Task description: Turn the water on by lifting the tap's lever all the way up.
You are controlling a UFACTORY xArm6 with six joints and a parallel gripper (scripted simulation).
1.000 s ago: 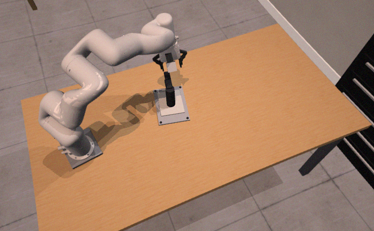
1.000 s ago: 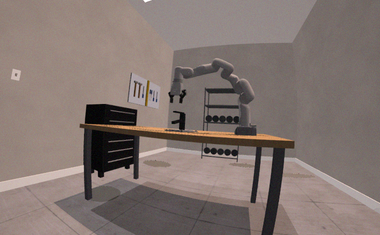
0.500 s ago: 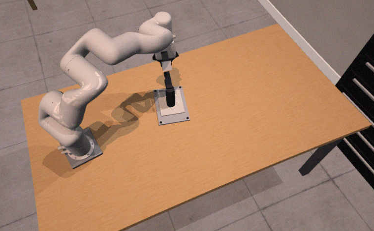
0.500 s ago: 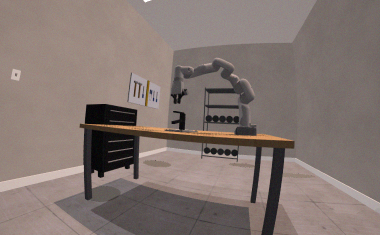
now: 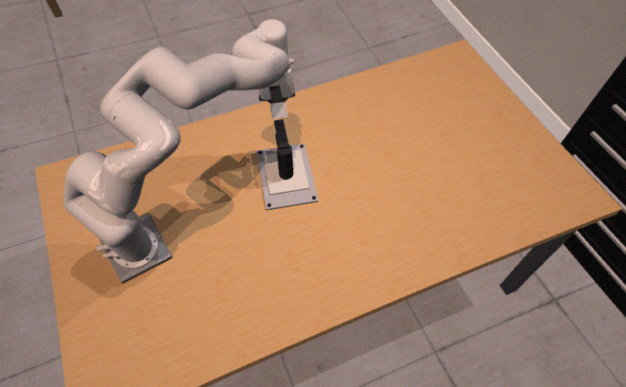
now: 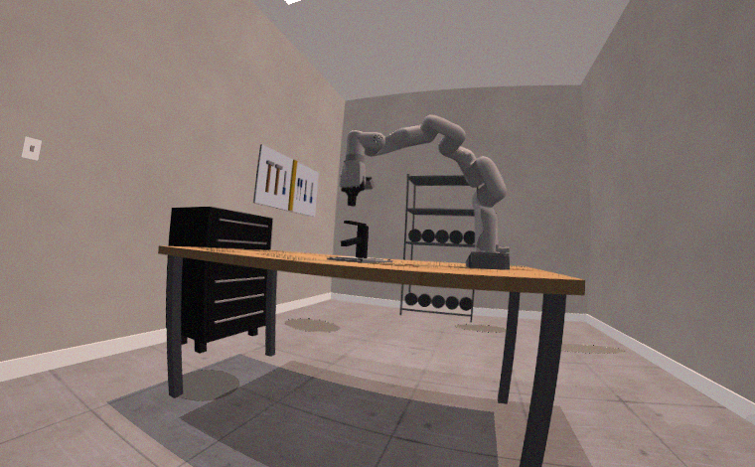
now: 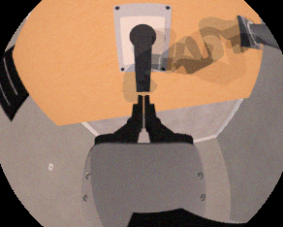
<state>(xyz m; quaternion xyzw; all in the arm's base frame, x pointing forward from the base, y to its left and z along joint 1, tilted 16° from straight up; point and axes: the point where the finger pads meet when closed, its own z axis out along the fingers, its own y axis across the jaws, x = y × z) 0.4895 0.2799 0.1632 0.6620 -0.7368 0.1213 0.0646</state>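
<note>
Right now the tap lever is 10 mm behind my hand, 60 mm to the right of it and 90 mm below it.
</note>
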